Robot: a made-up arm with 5 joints.
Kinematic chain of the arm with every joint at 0, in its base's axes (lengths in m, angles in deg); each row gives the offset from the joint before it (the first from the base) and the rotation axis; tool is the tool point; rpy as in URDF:
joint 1: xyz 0.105 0 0.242 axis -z
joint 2: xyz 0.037 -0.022 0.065 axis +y
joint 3: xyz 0.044 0 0.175 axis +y
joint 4: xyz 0.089 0 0.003 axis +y
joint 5: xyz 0.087 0.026 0 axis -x
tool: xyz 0 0 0 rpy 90 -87.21 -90
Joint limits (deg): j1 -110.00..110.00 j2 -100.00..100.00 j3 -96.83..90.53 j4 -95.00..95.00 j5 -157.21..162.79
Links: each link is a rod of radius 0.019 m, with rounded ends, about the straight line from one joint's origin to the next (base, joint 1, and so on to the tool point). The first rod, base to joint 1, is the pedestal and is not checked.
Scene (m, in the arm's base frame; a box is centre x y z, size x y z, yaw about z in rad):
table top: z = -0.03
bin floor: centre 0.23 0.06 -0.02 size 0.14 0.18 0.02 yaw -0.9
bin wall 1: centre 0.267 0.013 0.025 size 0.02 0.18 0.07 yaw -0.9
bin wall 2: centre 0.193 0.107 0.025 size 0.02 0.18 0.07 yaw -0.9
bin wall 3: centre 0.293 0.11 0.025 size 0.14 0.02 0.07 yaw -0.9
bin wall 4: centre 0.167 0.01 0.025 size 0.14 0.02 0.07 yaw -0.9
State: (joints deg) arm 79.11 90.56 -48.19 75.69 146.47
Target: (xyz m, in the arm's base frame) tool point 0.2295 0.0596 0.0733
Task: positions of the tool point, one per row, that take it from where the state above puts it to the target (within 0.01 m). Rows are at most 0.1 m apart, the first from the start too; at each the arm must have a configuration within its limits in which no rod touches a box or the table.
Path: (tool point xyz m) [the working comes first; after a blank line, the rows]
Joints at the target: -23.92 100.00 1.80 22.06 146.47
Straight joint move there: touches bin wall 1.

1: 0.2065 -0.2026 0.1237
2: 0.2462 -0.1601 0.1222
3: 0.2707 -0.1109 0.1226
4: 0.2794 -0.0601 0.1248
5: 0.2737 -0.0123 0.1291
6: 0.2559 0.0285 0.1355
7: 0.2295 0.0596 0.1440
8: 0.2313 0.0604 0.1075
9: 0.2295 0.0596 0.0733

